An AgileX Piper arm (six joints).
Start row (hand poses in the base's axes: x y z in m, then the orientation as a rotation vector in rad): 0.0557, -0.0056, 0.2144, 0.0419, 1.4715, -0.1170
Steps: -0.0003, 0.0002, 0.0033, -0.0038, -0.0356, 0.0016; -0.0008, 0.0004, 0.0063, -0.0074, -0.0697, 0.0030; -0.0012, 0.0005, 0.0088, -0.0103, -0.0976, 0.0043; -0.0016, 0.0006, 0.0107, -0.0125, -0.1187, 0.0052; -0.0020, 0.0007, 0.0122, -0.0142, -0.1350, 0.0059; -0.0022, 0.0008, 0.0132, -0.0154, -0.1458, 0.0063; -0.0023, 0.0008, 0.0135, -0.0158, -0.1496, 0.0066; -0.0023, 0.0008, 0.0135, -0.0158, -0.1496, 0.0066; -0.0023, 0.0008, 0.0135, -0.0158, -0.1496, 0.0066; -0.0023, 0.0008, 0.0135, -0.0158, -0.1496, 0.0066; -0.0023, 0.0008, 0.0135, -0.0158, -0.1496, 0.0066; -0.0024, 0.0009, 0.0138, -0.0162, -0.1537, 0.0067; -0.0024, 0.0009, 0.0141, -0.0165, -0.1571, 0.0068
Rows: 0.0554, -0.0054, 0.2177, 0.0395, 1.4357, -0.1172; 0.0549, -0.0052, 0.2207, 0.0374, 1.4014, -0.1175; 0.0545, -0.0051, 0.2232, 0.0356, 1.3734, -0.1175; 0.0541, -0.0050, 0.2251, 0.0343, 1.3522, -0.1176; 0.0537, -0.0049, 0.2266, 0.0333, 1.3358, -0.1176; 0.0535, -0.0048, 0.2276, 0.0326, 1.3249, -0.1177; 0.0534, -0.0048, 0.2279, 0.0323, 1.3211, -0.1176; 0.0534, -0.0048, 0.2279, 0.0323, 1.3211, -0.1176; 0.0534, -0.0048, 0.2279, 0.0323, 1.3211, -0.1176; 0.0534, -0.0048, 0.2279, 0.0323, 1.3211, -0.1176; 0.0534, -0.0048, 0.2279, 0.0323, 1.3211, -0.1176; 0.0533, -0.0047, 0.2282, 0.0321, 1.3170, -0.1177; 0.0533, -0.0047, 0.2285, 0.0320, 1.3136, -0.1177
